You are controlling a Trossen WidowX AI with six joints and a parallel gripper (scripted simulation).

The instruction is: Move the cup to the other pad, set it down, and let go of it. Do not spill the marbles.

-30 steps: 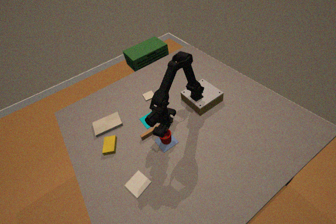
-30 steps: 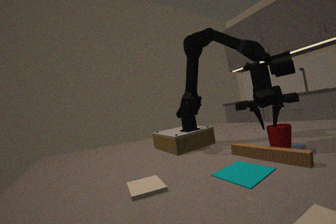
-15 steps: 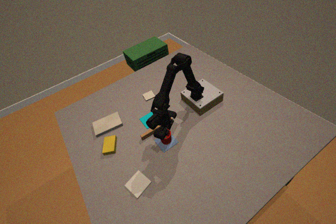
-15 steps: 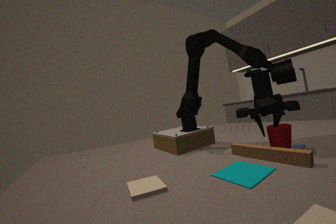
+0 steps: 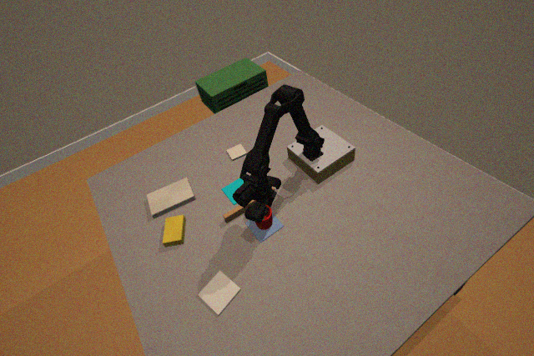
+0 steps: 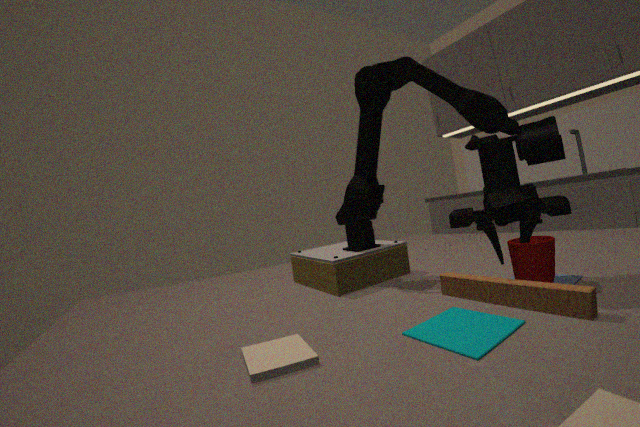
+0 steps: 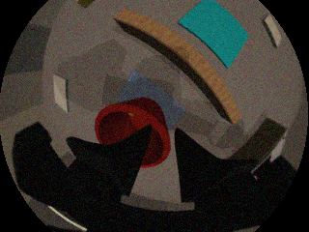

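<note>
Right now my gripper tip is 5 cm short of the marble, 2 cm to the right of it and 2 cm above it. Round my gripper tip: wooden bar (3 cm ahead, 8 cm to the right, 3 cm below); red cup (3 cm ahead, 1 cm to the left); blue pad (3 cm ahead, 2 cm to the left, 5 cm below).
</note>
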